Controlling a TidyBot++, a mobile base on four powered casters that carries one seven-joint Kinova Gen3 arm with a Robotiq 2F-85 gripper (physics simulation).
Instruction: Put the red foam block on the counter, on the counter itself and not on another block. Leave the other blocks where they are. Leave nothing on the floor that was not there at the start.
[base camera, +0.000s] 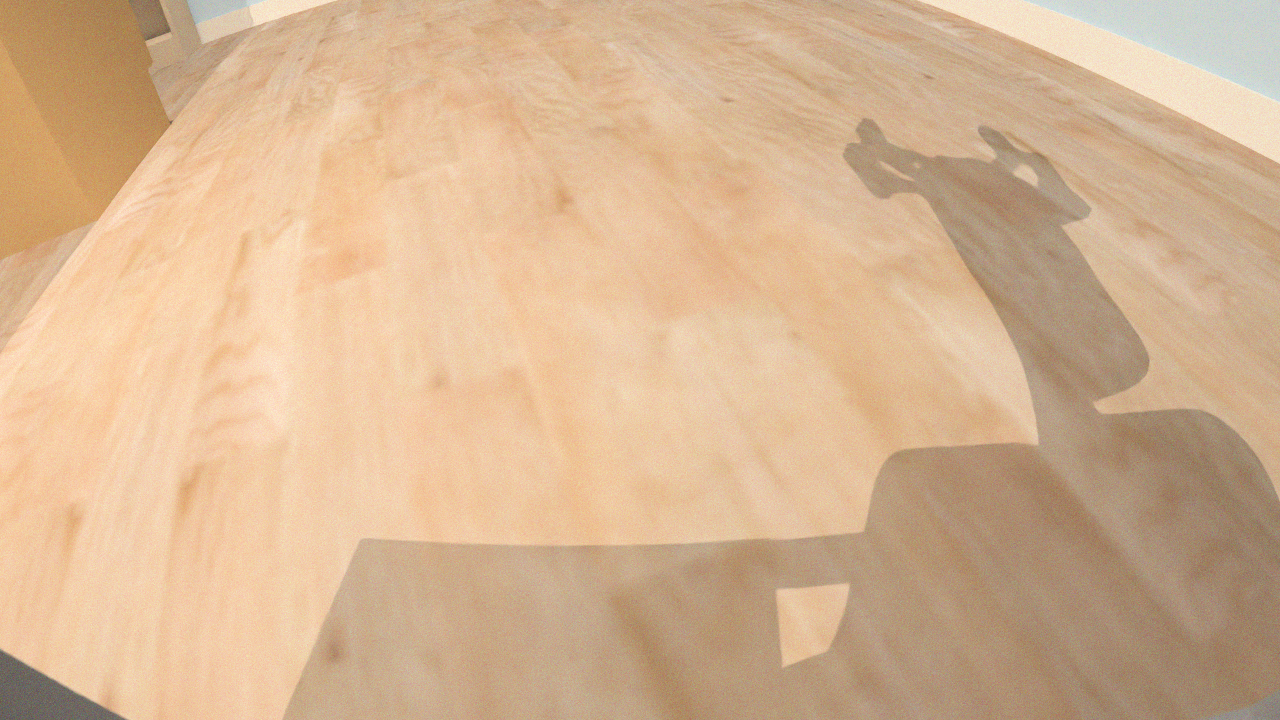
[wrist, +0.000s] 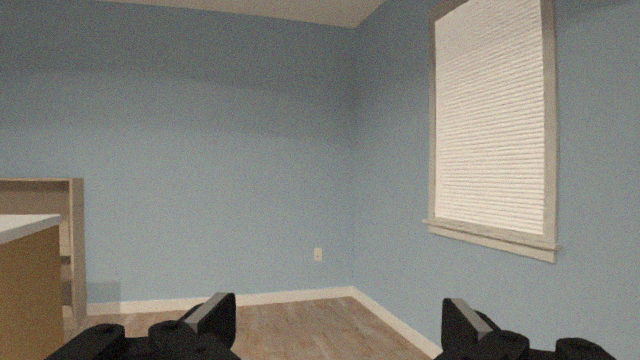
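Note:
My gripper (wrist: 337, 319) is open and empty in the wrist view, its two black fingers wide apart at the bottom edge, with floor and wall showing between them. A counter with a white top (wrist: 30, 223) and a wooden side stands at the far left of the wrist view; a corner part of it shows. The red foam block and the other blocks do not show in either view.
A wooden cabinet side (base camera: 80, 116) stands at the upper left of the base view. An open shelf unit (wrist: 77, 250) stands behind the counter by the blue wall (wrist: 225, 200). A window (wrist: 490, 125) is on the right wall. The arm's shadow (base camera: 1056, 295) lies on the wood floor.

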